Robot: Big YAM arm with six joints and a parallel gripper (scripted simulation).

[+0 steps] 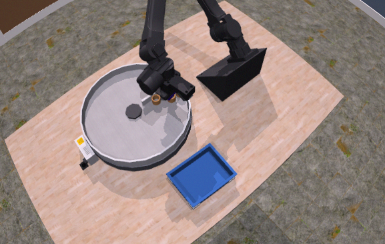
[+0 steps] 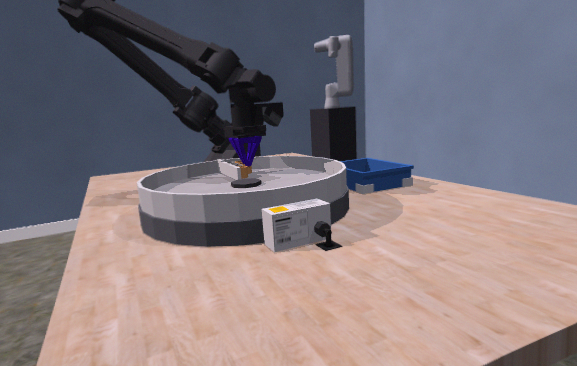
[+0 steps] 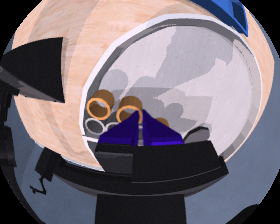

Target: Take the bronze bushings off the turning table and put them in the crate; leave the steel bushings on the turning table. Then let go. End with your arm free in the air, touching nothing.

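Now: hand 29 cm to the right of the blue crate, 11 cm short of it and 6 cm above it. From my hand the other things lie so: grey turning table: 12 cm ahead, 6 cm to the right, 3 cm below.
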